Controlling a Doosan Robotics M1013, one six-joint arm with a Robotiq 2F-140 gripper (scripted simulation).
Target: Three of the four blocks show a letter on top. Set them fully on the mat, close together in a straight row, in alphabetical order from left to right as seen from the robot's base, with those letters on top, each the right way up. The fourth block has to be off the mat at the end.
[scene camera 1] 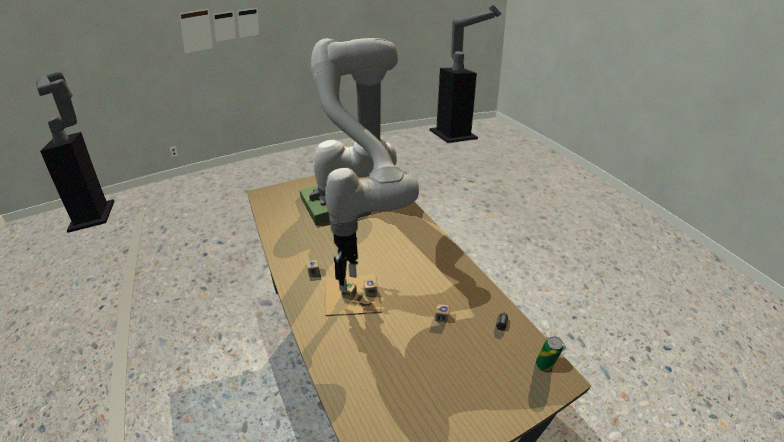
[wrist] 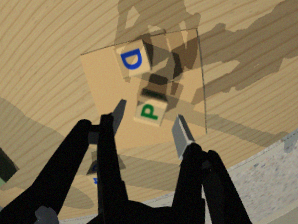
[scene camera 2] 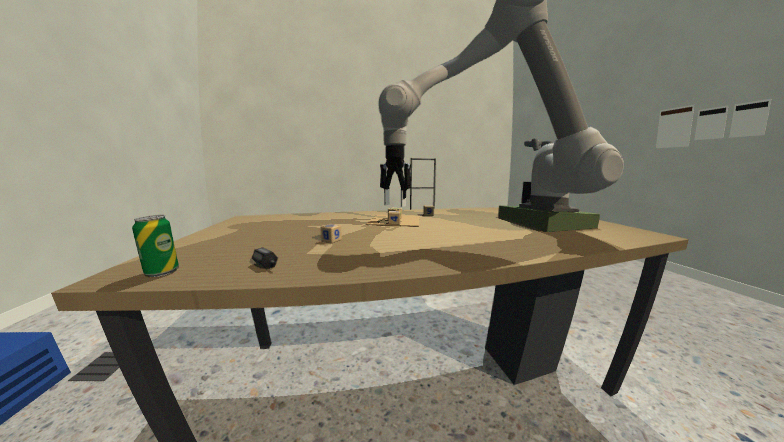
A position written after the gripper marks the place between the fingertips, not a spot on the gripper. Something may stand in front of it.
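Observation:
You'd see the gripper (scene camera 2: pixel 394 205) here, and it's visible from scene camera 1 (scene camera 1: pixel 348 283) and in the wrist view (wrist: pixel 150 115) as well. There's also a tan mat (scene camera 1: pixel 335 304), and the wrist view (wrist: pixel 175 57) has the mat in it too.

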